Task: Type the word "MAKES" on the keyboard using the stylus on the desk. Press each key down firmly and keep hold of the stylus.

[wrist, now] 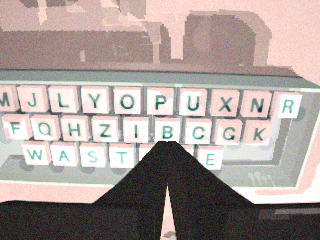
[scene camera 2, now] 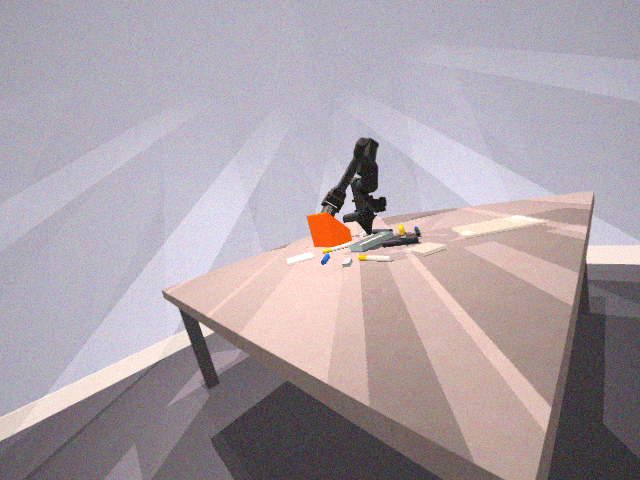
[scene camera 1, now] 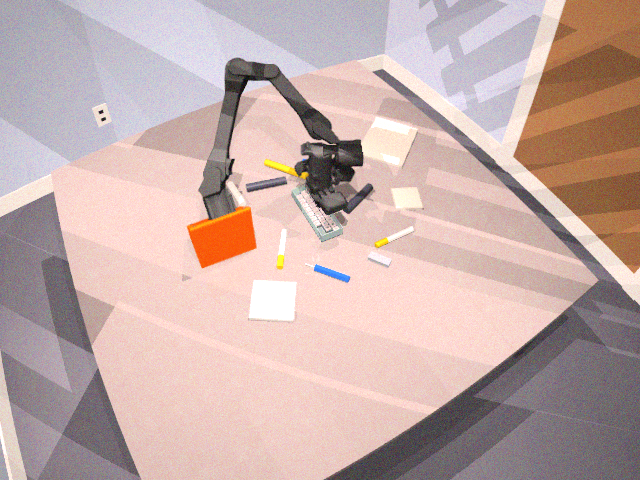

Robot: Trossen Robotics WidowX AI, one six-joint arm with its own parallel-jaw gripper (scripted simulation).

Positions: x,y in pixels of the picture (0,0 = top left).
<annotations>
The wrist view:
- gripper: 166,149
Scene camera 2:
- gripper: 369,235
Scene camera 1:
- gripper: 319,206
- white pad: 275,301
</annotations>
